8 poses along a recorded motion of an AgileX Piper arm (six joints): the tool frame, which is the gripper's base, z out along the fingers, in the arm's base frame.
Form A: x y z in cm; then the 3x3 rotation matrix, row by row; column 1 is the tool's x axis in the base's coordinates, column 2 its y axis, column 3 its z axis. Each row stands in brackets.
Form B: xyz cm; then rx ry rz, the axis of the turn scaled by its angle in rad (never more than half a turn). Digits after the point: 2 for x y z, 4 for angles.
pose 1, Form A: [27.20 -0.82 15.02], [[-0.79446 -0.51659 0.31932], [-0.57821 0.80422 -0.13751], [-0.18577 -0.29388 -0.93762]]
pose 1, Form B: 27.20 -0.82 15.02 -0.8437 2.7253 -0.3325
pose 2, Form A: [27.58 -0.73 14.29], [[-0.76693 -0.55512 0.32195], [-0.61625 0.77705 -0.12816], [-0.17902 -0.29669 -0.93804]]
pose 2, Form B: 27.58 -0.73 14.29 -0.9098 2.7044 -0.3300
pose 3, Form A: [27.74 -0.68 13.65], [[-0.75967 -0.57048 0.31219], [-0.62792 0.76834 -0.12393], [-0.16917 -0.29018 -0.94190]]
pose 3, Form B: 27.74 -0.68 13.65 -0.9350 2.7074 -0.3231
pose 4, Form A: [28.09 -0.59 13.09], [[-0.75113 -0.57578 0.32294], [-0.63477 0.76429 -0.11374], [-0.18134 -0.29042 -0.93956]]
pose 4, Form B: 28.09 -0.59 13.09 -0.9431 2.6917 -0.3149
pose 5, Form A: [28.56 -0.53 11.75], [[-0.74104 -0.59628 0.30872], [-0.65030 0.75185 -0.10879], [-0.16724 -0.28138 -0.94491]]
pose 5, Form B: 28.56 -0.53 11.75 -0.9776 2.6961 -0.3060
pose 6, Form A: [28.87 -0.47 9.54], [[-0.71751 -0.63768 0.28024], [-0.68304 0.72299 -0.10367], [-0.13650 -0.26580 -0.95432]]
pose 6, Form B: 28.87 -0.47 9.54 -1.0515 2.7027 -0.2941
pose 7, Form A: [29.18 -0.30 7.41], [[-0.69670 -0.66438 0.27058], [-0.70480 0.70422 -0.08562], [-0.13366 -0.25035 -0.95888]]
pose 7, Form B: 29.18 -0.30 7.41 -1.0975 2.6931 -0.2693
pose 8, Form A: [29.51 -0.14 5.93], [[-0.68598 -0.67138 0.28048], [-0.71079 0.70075 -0.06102], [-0.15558 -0.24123 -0.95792]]
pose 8, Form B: 29.51 -0.14 5.93 -1.1047 2.6732 -0.2416
